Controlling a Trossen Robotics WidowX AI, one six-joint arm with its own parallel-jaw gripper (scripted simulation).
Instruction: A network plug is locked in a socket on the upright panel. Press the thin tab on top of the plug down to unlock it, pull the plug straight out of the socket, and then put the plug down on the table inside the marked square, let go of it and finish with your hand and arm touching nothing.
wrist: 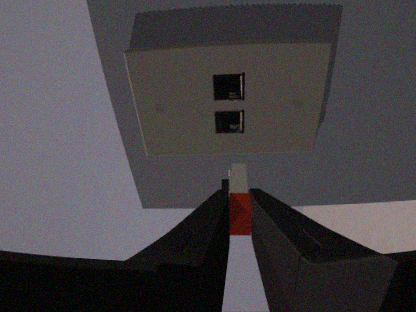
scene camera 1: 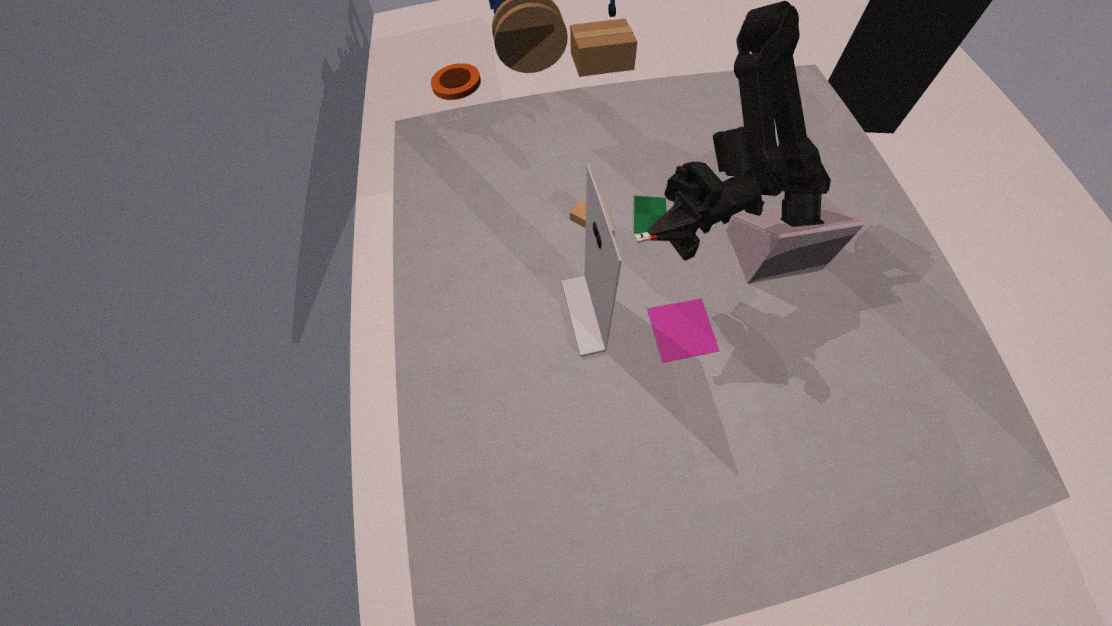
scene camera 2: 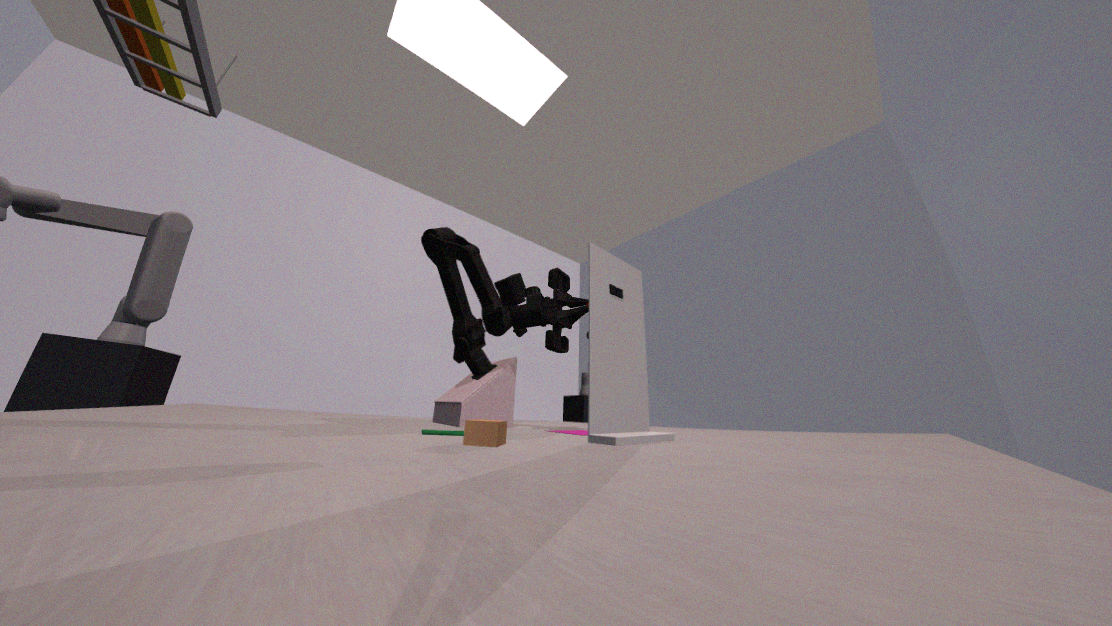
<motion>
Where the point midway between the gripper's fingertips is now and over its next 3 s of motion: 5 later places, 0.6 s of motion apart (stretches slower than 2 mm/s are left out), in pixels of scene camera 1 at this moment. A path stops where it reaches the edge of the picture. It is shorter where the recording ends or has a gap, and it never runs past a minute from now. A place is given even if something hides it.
The gripper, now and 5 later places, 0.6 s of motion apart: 648, 235; 654, 234; 663, 223; 672, 210; 671, 255; 678, 293
</motion>
